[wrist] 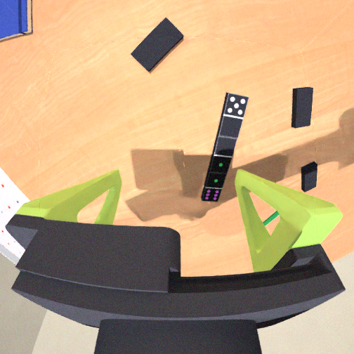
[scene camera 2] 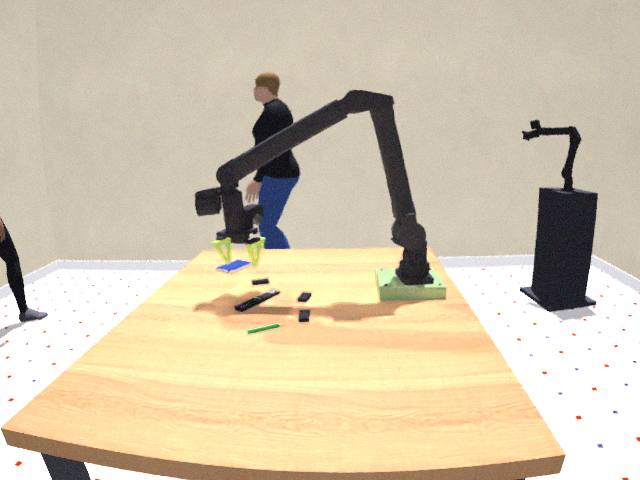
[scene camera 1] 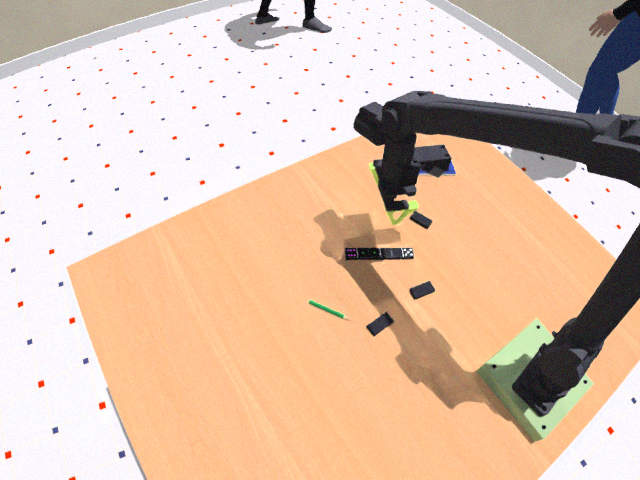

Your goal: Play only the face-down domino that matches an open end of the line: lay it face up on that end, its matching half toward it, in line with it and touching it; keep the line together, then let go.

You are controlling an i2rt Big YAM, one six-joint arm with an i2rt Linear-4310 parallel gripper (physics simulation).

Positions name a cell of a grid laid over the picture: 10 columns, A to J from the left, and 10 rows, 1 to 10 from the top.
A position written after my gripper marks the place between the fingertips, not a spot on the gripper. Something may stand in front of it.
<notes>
I see my gripper (scene camera 1: G5).
My gripper shows as well in the wrist view (wrist: F5) and in scene camera 2 (scene camera 2: D6).
</notes>
